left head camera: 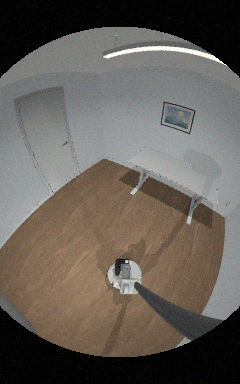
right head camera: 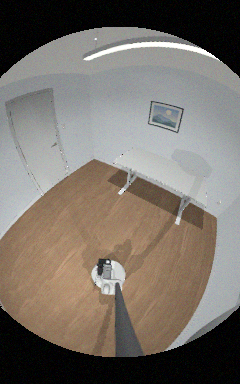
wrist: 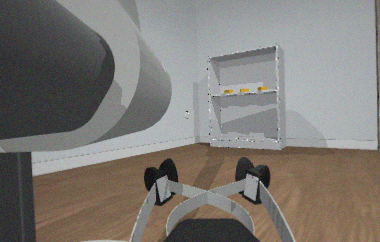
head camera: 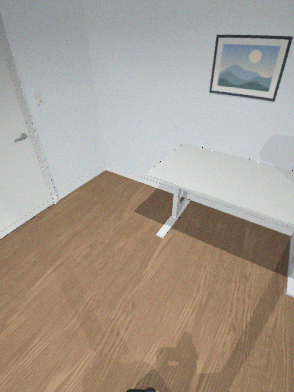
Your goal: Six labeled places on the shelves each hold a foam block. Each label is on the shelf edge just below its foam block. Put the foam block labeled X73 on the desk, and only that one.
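Observation:
The white desk (head camera: 225,180) (left head camera: 165,169) (right head camera: 155,167) stands against the wall below a picture. In the wrist view a white shelf unit (wrist: 281,100) stands against the far wall. Several small yellow-orange foam blocks sit on its middle shelf: a left one (wrist: 228,91), a middle one (wrist: 244,90) and a right one (wrist: 262,88). The labels are too small to read, so I cannot tell which block is X73. My gripper (wrist: 206,172) is open and empty, with its two fingertips well apart, far from the shelf unit.
A door (head camera: 17,145) (left head camera: 45,140) (right head camera: 37,140) is in the wall left of the desk. A framed picture (head camera: 248,69) (left head camera: 178,118) (right head camera: 166,116) hangs above the desk. The robot's round base (left head camera: 112,280) (right head camera: 120,275) stands on the wooden floor before the desk.

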